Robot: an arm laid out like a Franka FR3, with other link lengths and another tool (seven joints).
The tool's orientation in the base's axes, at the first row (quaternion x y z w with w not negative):
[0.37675 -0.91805 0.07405 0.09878]
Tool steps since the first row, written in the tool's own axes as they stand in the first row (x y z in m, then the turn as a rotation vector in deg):
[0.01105 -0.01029 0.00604 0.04 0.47 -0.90]
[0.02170 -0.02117 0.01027 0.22 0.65 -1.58]
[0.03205 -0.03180 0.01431 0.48 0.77 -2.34]
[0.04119 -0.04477 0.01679 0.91 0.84 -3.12]
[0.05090 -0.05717 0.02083 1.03 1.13 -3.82]
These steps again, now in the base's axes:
[-0.00119 -0.01601 -0.00260 -0.25 0.49 0.85]
[-0.00145 -0.03178 -0.00351 -0.41 0.64 1.54]
[-0.00166 -0.04714 -0.00432 -0.58 0.71 2.34]
[0.00082 -0.06299 -0.00375 -0.84 0.63 3.19]
[0.00231 -0.07916 -0.00461 -1.04 0.90 3.88]

